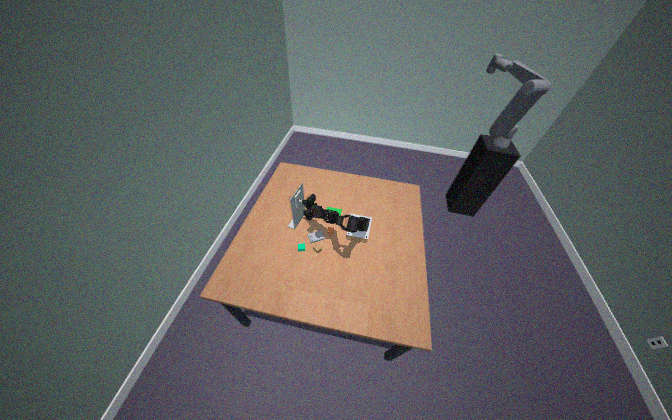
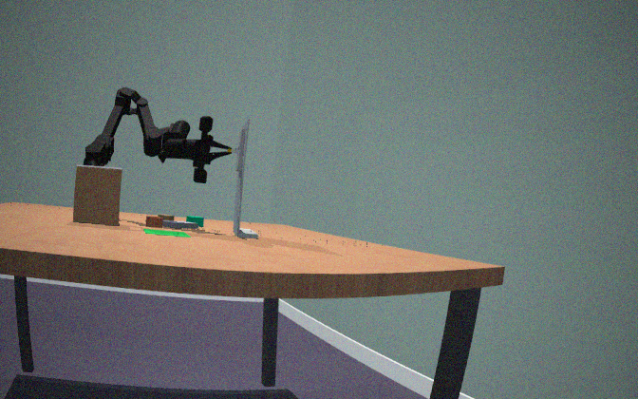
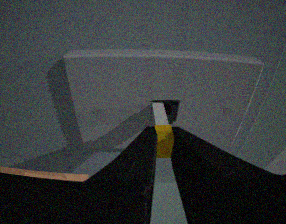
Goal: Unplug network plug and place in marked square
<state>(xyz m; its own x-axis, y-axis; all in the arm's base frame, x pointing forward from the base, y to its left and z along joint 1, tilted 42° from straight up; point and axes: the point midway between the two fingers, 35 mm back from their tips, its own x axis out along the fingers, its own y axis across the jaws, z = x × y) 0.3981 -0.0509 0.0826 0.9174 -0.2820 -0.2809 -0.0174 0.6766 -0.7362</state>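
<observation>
Right now the green marked square is 23 cm below my gripper tip, 19 cm behind it and 14 cm to the right of it. Round my gripper tip: flat grey block 22 cm below, 12 cm behind, 10 cm to the left; then yellow network plug 1 cm ahead; then upright grey panel 9 cm below, 4 cm ahead.
</observation>
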